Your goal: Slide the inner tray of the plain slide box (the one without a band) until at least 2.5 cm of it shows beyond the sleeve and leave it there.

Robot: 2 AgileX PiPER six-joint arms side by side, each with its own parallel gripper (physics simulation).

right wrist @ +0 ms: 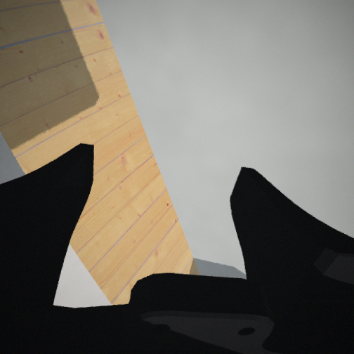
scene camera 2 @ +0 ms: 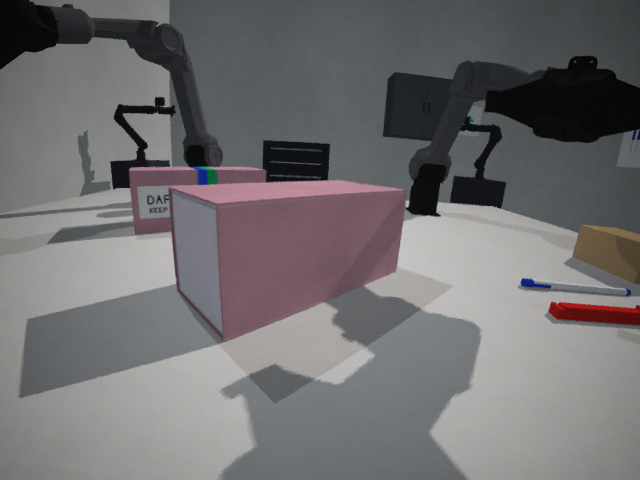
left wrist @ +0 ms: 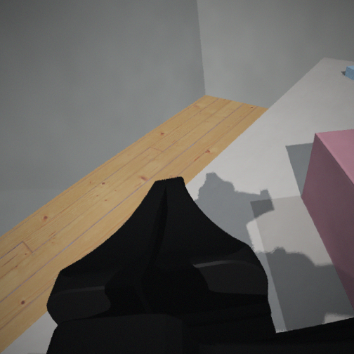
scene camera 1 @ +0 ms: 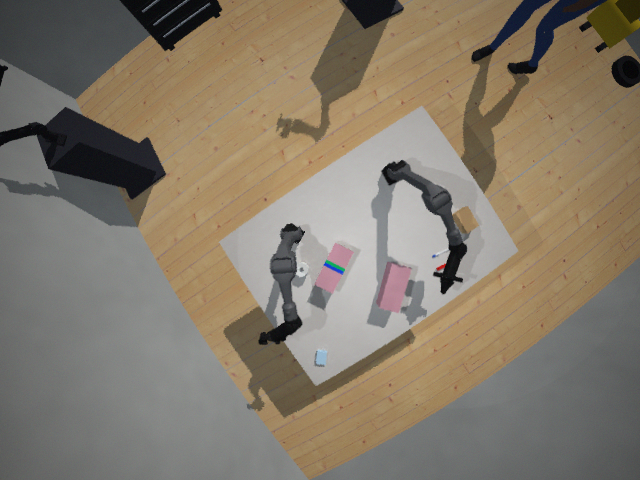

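Observation:
The plain pink slide box [scene camera 1: 395, 286] [scene camera 2: 310, 248] [left wrist: 332, 200] lies on the table. The pale end of its inner tray [scene camera 2: 199, 258] looks about flush with the sleeve's near left end in scene camera 2; its far end is hidden there. The banded pink box [scene camera 1: 327, 280] [scene camera 2: 235, 173], with blue and green stripes, lies behind it. My left gripper [scene camera 1: 444, 291] [scene camera 2: 489, 100] [left wrist: 172, 195] is shut and empty, raised to the right of the plain box in scene camera 1. My right gripper [scene camera 1: 262, 338] [right wrist: 166, 173] is open and empty, out past the table's left edge.
A tan block [scene camera 1: 466, 219] [scene camera 2: 607, 250], a white and blue pen [scene camera 1: 440, 253] [scene camera 2: 584, 287] and a red object [scene camera 1: 440, 267] [scene camera 2: 594, 313] lie near my left arm. A light blue block [scene camera 1: 321, 357] [left wrist: 350, 72] lies near the lower table corner. A white round object [scene camera 1: 305, 272] is beside my right arm.

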